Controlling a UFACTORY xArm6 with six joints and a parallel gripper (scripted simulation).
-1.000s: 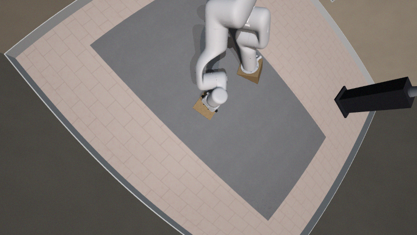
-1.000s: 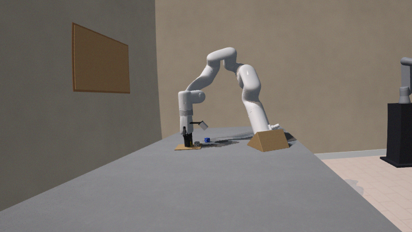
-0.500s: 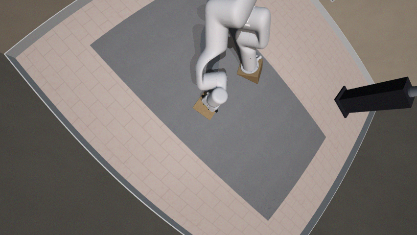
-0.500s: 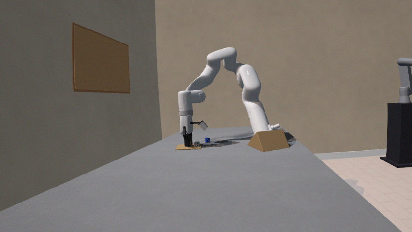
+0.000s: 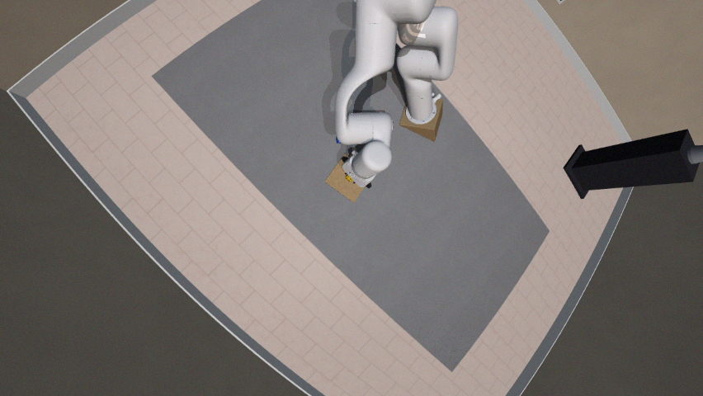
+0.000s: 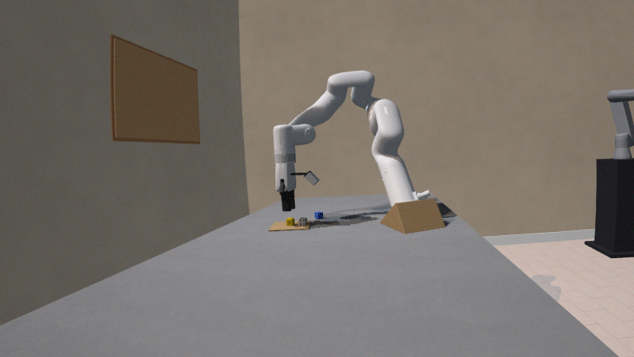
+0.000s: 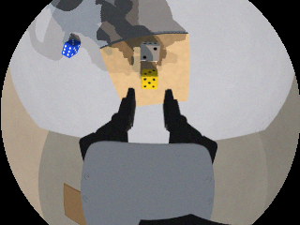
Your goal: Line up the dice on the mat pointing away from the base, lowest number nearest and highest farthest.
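My gripper is now 140 mm to the left of the blue die, 70 mm past it and 70 mm above it. Round my hand: yellow die (60 mm below); tan mat (80 mm below); white die (60 mm below, 50 mm behind).
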